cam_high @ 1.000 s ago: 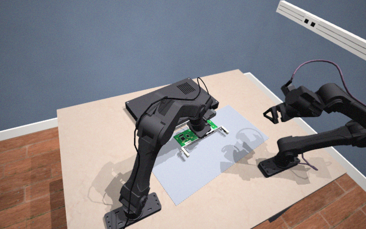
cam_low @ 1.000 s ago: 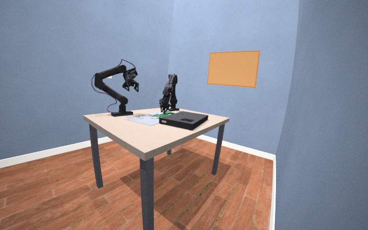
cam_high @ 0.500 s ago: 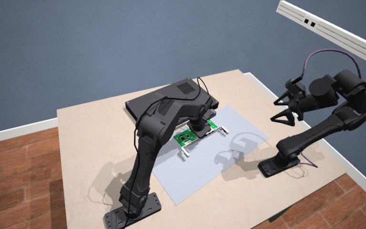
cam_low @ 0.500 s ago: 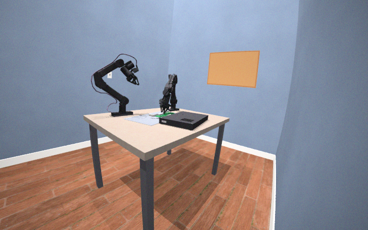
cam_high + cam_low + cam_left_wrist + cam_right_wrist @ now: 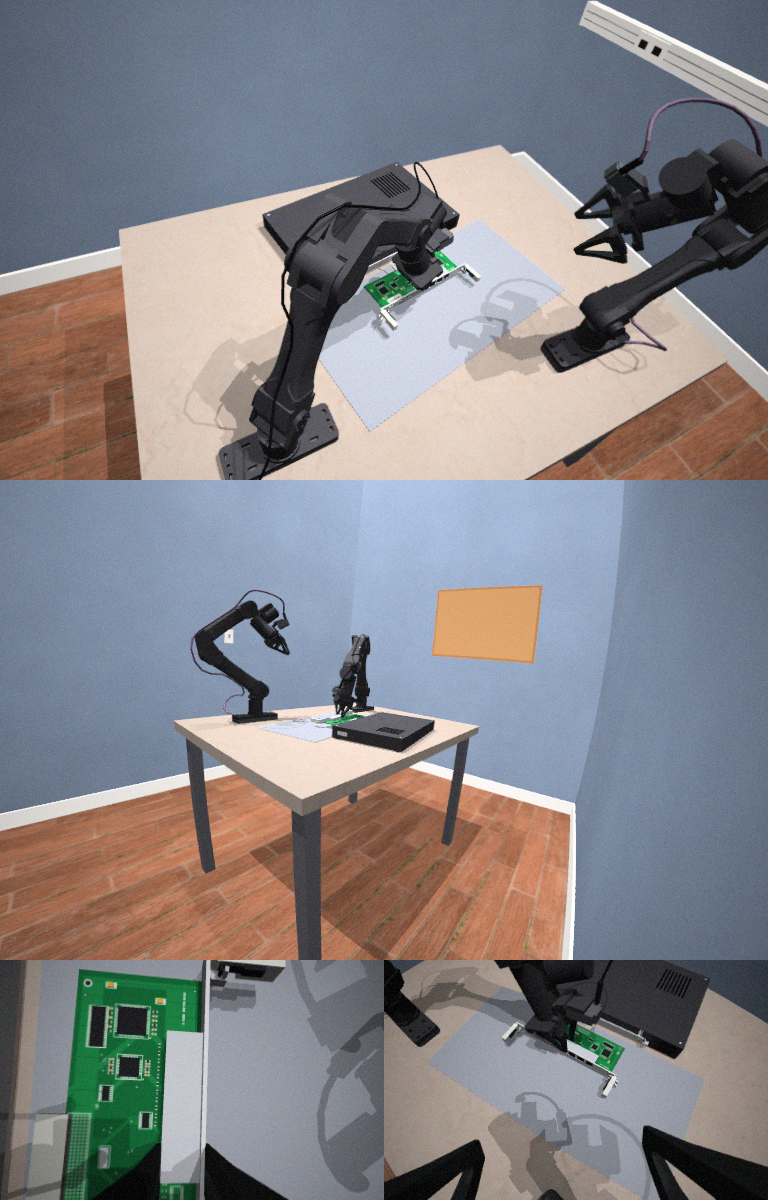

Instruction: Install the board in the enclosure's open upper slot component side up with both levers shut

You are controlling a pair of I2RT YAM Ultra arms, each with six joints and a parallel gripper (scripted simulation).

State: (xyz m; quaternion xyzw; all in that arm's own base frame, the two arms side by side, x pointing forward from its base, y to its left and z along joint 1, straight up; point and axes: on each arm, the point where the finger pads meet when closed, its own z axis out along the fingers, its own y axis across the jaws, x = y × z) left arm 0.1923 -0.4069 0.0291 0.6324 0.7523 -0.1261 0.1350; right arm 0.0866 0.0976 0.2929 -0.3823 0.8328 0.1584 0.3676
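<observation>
Right now the mat is 50 mm below my left hand, 40 mm behind it and 20 mm to the right of it. Also, from my left hand: black enclosure: 220 mm ahead, 50 mm to the left, 10 mm below.
</observation>
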